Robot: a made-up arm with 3 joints. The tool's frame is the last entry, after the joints.
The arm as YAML. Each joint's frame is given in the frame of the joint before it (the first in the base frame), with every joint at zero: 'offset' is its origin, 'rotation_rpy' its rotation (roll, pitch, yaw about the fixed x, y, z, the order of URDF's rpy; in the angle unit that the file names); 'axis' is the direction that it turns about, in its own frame. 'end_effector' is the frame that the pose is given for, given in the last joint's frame.
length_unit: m
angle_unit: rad
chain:
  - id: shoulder
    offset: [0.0, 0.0, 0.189]
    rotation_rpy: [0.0, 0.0, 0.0]
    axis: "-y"
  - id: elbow
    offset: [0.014, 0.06, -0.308]
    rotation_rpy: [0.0, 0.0, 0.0]
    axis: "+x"
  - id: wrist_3
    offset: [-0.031, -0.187, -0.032]
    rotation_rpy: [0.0, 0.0, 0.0]
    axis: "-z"
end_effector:
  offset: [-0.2, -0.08, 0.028]
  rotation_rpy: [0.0, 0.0, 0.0]
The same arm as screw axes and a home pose.
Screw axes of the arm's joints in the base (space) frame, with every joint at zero. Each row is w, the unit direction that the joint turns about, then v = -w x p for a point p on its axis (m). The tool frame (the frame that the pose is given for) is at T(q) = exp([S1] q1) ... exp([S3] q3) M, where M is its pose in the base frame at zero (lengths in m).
S1 = (0, -1, 0, 0.189, 0, 0)
S2 = (1, 0, 0, 0, -0.119, -0.06)
S3 = (0, 0, -1, 0.127, -0.017, 0)
M =
1 0 0 -0.217
0 1 0 -0.207
0 0 1 -0.123
0 0 0 1

